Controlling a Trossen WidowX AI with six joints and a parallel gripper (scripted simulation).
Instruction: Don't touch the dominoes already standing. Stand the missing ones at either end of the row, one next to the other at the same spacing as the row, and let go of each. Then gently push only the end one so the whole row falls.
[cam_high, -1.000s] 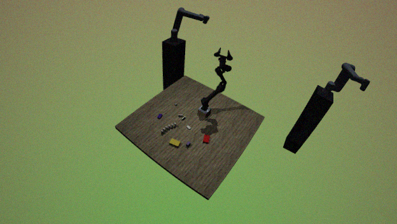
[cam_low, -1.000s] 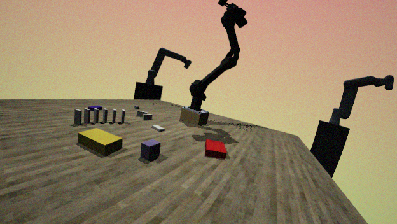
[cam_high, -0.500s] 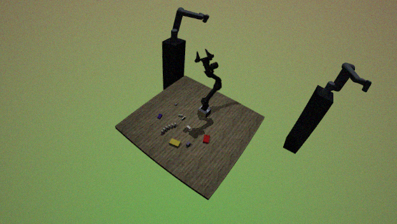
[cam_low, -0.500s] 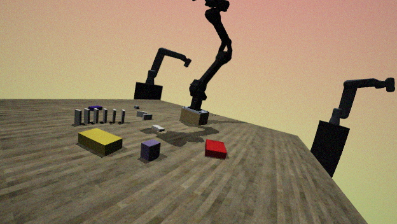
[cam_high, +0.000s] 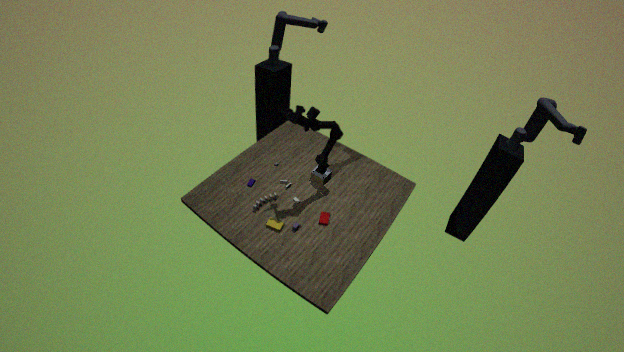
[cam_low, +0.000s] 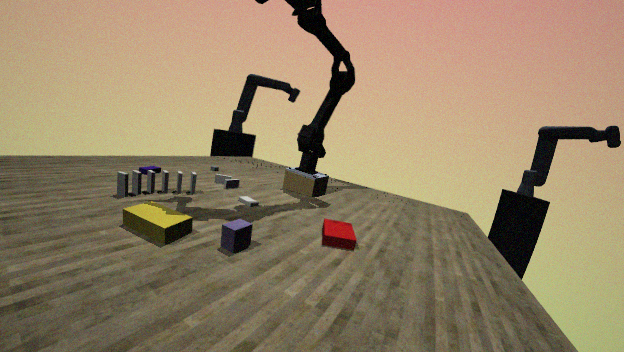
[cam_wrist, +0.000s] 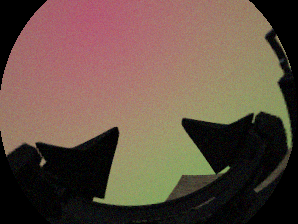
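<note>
The lilac cube lies 670 mm below my gripper tip, 290 mm to the left of it and 200 mm ahead of it. Round my gripper tip: dark blue block (680 mm below, 200 mm to the right, 70 mm ahead); then grey piece (680 mm below, 200 mm behind, 170 mm to the right); then yellow block (670 mm below, 270 mm ahead, 170 mm to the left).
</note>
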